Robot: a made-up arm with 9 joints. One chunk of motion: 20 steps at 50 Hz.
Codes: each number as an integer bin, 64 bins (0 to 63) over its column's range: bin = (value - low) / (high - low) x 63, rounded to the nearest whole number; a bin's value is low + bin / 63 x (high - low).
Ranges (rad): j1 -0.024..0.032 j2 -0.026..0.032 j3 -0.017..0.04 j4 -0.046..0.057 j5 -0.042..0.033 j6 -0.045..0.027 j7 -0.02..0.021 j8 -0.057..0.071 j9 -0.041..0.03
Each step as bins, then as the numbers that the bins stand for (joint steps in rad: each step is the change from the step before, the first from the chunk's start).
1 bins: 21 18 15 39 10 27 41 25 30
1 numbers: -0.00533 -0.00943 -0.00343 0.01776 -0.03010 -0.01414 0.00668 -0.00621 -0.00719
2 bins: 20 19 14 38 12 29 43 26 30
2 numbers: -0.00622 -0.00851 -0.00433 0.01613 -0.02771 -0.01186 0.00798 -0.00417 -0.00719
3 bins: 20 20 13 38 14 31 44 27 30
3 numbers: -0.00622 -0.00759 -0.00524 0.01613 -0.02533 -0.00957 0.00863 -0.00214 -0.00719
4 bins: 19 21 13 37 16 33 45 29 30
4 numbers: -0.00711 -0.00667 -0.00524 0.01449 -0.02295 -0.00729 0.00929 0.00192 -0.00719
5 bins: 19 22 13 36 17 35 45 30 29
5 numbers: -0.00711 -0.00575 -0.00524 0.01286 -0.02176 -0.00500 0.00929 0.00395 -0.00832
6 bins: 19 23 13 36 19 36 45 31 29
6 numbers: -0.00711 -0.00483 -0.00524 0.01286 -0.01938 -0.00386 0.00929 0.00598 -0.00832
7 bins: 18 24 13 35 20 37 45 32 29
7 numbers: -0.00800 -0.00390 -0.00524 0.01122 -0.01819 -0.00271 0.00929 0.00802 -0.00832
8 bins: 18 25 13 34 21 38 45 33 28
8 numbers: -0.00800 -0.00298 -0.00524 0.00959 -0.01700 -0.00157 0.00929 0.01005 -0.00944
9 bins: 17 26 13 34 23 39 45 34 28
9 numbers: -0.00889 -0.00206 -0.00524 0.00959 -0.01462 -0.00043 0.00929 0.01208 -0.00944
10 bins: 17 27 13 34 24 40 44 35 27
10 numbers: -0.00889 -0.00114 -0.00524 0.00959 -0.01343 0.00071 0.00863 0.01411 -0.01057
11 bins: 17 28 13 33 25 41 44 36 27
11 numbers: -0.00889 -0.00022 -0.00524 0.00795 -0.01224 0.00186 0.00863 0.01614 -0.01057
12 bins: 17 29 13 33 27 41 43 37 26
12 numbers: -0.00889 0.00070 -0.00524 0.00795 -0.00986 0.00186 0.00798 0.01817 -0.01170
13 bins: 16 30 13 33 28 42 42 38 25
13 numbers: -0.00978 0.00162 -0.00524 0.00795 -0.00867 0.00300 0.00733 0.02021 -0.01283
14 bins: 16 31 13 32 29 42 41 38 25
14 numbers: -0.00978 0.00254 -0.00524 0.00632 -0.00748 0.00300 0.00668 0.02021 -0.01283
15 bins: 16 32 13 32 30 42 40 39 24
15 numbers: -0.00978 0.00346 -0.00524 0.00632 -0.00629 0.00300 0.00603 0.02224 -0.01395
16 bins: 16 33 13 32 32 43 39 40 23
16 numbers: -0.00978 0.00438 -0.00524 0.00632 -0.00390 0.00414 0.00538 0.02427 -0.01508
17 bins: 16 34 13 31 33 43 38 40 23
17 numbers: -0.00978 0.00530 -0.00524 0.00468 -0.00271 0.00414 0.00473 0.02427 -0.01508
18 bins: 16 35 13 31 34 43 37 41 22
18 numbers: -0.00978 0.00622 -0.00524 0.00468 -0.00152 0.00414 0.00408 0.02630 -0.01621
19 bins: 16 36 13 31 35 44 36 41 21
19 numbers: -0.00978 0.00714 -0.00524 0.00468 -0.00033 0.00529 0.00343 0.02630 -0.01733
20 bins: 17 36 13 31 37 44 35 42 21
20 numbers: -0.00889 0.00714 -0.00524 0.00468 0.00205 0.00529 0.00278 0.02833 -0.01733
